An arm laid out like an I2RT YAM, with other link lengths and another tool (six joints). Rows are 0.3 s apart.
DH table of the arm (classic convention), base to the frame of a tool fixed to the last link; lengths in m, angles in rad. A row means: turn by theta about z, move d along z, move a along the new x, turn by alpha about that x. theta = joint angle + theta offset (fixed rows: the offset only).
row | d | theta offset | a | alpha
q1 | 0.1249 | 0 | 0.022 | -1.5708
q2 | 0 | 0 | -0.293 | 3.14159
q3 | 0 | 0.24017 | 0.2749 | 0
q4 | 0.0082 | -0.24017 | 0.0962 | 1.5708
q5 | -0.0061 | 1.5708 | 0 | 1.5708
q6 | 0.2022 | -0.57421 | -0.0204 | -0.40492
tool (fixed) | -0.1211 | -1.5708 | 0 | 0
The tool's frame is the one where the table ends.
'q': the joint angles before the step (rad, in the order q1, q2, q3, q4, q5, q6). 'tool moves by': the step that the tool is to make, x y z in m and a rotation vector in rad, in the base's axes. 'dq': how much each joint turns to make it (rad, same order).
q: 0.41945 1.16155 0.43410 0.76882 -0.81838 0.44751
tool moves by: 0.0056 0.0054 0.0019 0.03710 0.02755 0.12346
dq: 0.00144 0.10225 0.02964 0.12693 -0.11873 0.08348
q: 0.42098 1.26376 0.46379 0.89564 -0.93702 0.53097
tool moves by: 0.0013 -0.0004 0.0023 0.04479 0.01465 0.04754
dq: 0.00063 0.05797 -0.00373 0.14162 -0.04018 0.09166
